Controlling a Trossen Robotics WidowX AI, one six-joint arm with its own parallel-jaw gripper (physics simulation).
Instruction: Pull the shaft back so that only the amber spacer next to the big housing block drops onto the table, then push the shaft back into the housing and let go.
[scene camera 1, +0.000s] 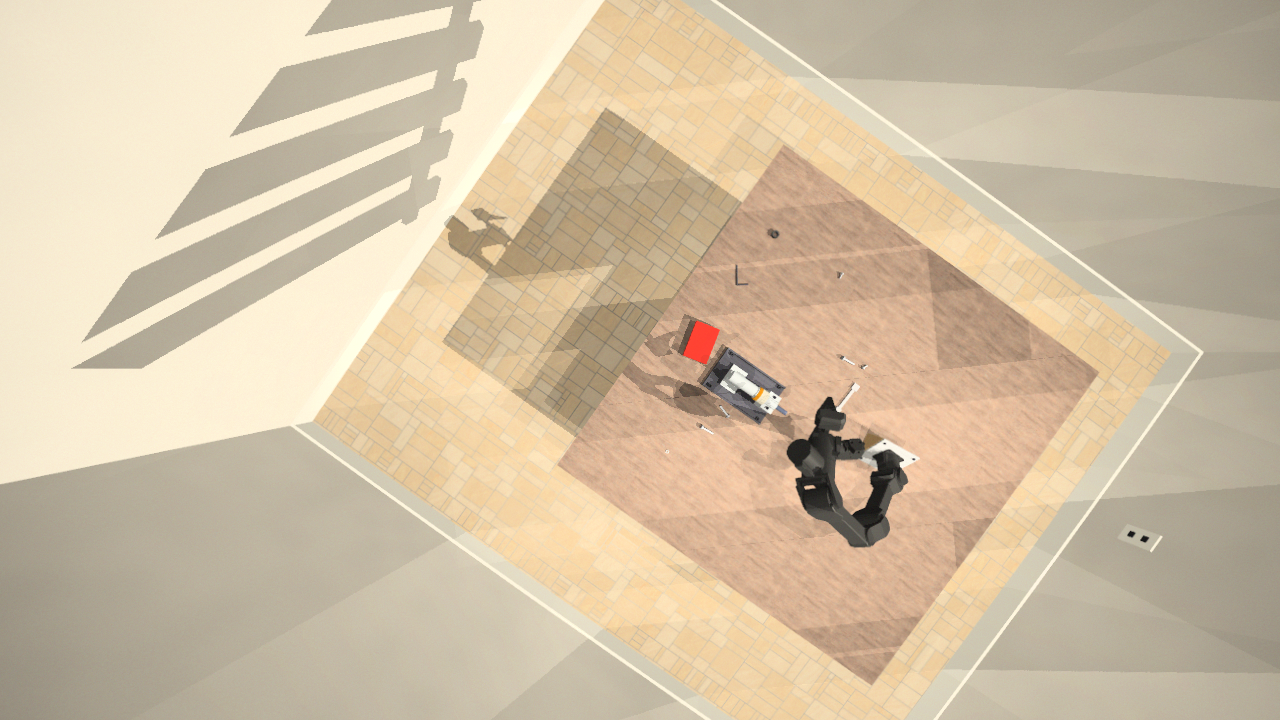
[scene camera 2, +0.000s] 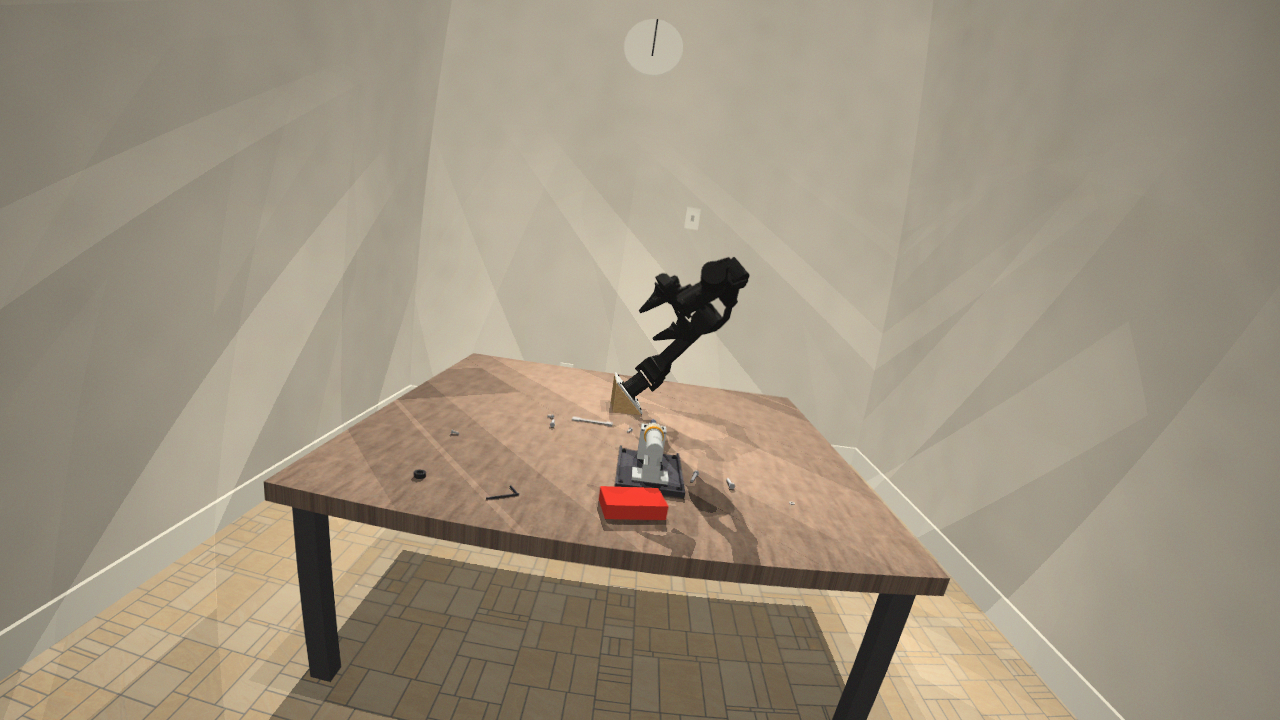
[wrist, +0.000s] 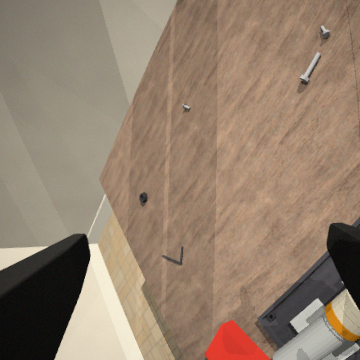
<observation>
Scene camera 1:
gripper: 826, 407
red block: 702, 339, on the table
fixture: 734, 379
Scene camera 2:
gripper: 646, 326
red block: 629, 503
fixture: 648, 467
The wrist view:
gripper: 208, 240
fixture: 297, 317
</observation>
